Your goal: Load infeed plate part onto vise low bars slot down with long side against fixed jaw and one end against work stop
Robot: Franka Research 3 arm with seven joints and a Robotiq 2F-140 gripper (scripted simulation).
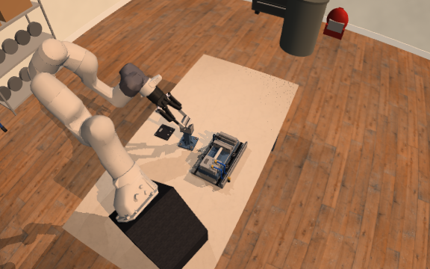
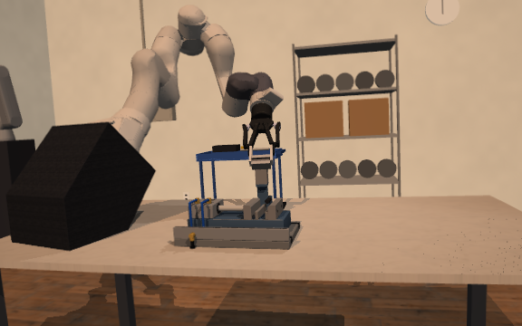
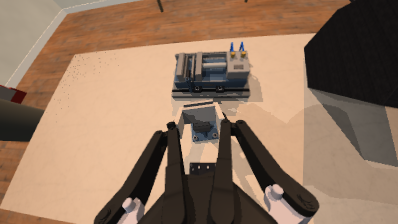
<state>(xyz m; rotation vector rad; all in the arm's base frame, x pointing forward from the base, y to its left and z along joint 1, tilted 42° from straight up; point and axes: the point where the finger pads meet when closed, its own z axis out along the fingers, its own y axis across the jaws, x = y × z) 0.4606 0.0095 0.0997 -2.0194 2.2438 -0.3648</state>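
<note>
Right now the part is 20 mm to the right of my hand and 10 mm below it. The rest, counted from my hand: vise 230 mm to the right, 160 mm below, 30 mm behind; then dark infeed plate 200 mm below, 140 mm to the left, 10 mm ahead.
</note>
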